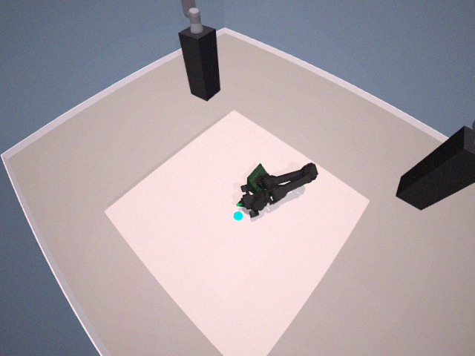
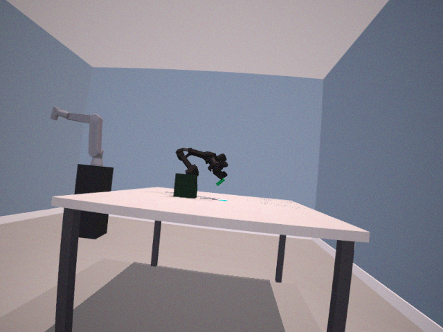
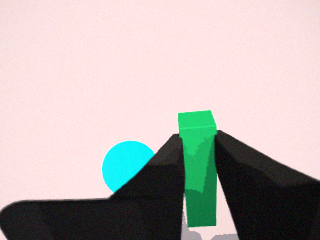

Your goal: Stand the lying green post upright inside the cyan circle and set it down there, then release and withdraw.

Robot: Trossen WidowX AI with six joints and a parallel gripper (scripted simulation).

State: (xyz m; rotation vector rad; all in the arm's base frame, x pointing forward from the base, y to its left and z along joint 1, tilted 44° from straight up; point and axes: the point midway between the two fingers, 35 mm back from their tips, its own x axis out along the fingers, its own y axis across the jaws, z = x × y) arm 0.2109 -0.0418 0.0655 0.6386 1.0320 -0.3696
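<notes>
My gripper tip is now 140 mm above the cyan circle, 20 mm short of it and 10 mm to the right of it. From my gripper tip the other things lie so: green post: 20 mm below, 10 mm behind.
</notes>
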